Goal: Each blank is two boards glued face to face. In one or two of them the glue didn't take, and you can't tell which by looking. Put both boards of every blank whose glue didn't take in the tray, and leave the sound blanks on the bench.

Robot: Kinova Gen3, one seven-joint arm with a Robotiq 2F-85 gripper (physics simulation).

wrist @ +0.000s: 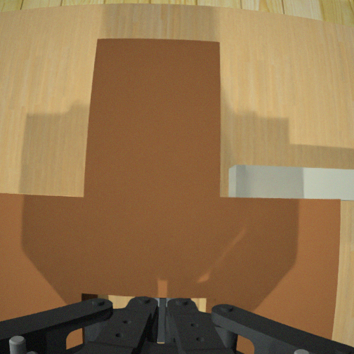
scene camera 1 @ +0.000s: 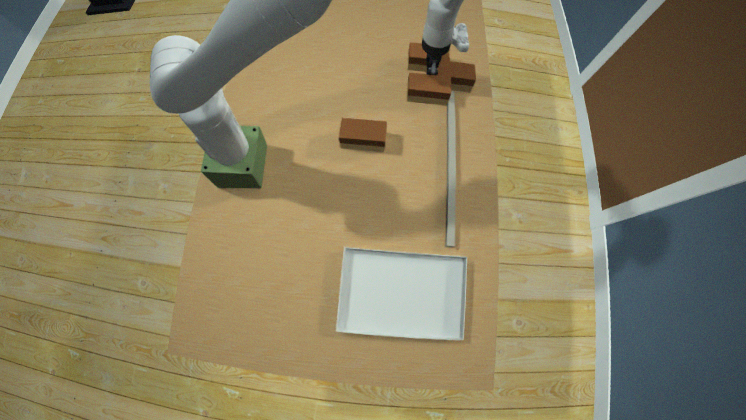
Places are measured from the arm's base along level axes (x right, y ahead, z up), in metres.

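Where they show: gripper, fingertip midpoint: (scene camera 1: 429, 77); arm's base at its link origin: (scene camera 1: 230, 148).
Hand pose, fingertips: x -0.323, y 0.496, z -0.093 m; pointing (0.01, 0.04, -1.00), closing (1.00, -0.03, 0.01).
Each offset is from my fingertips to the centre of the thing. Level surfaces: height alone.
Three brown blanks lie side by side at the upper right of the scene view. The middle blank {dx -0.006, dy +0.071, dz +0.025 m} (scene camera 1: 463, 73) (wrist: 155, 125) juts out past the near blank {dx +0.054, dy -0.005, dz +0.025 m} (scene camera 1: 429, 83) (wrist: 320, 250) and the back blank {dx -0.066, dy -0.006, dz +0.025 m} (scene camera 1: 416, 52) (wrist: 10, 250), towards the bench's right edge. A fourth blank {dx +0.223, dy -0.178, dz +0.025 m} (scene camera 1: 362, 130) lies alone nearer the arm's base. My gripper (scene camera 1: 432, 68) (wrist: 163, 292) is shut and empty, at the inner end of the middle blank, between the outer two. Bench shows beside its fingertips. Contact there cannot be told. The white tray {dx +0.625, dy -0.047, dz -0.005 m} (scene camera 1: 404, 294) is empty.
A pale strip (scene camera 1: 451, 172) (wrist: 325, 183) runs along the right side of the bench {dz -0.020 m} (scene camera 1: 261, 292), from the near blank towards the tray. The arm stands on a green base block (scene camera 1: 237, 177) at the left. A dark object (scene camera 1: 110, 6) shows at the top left.
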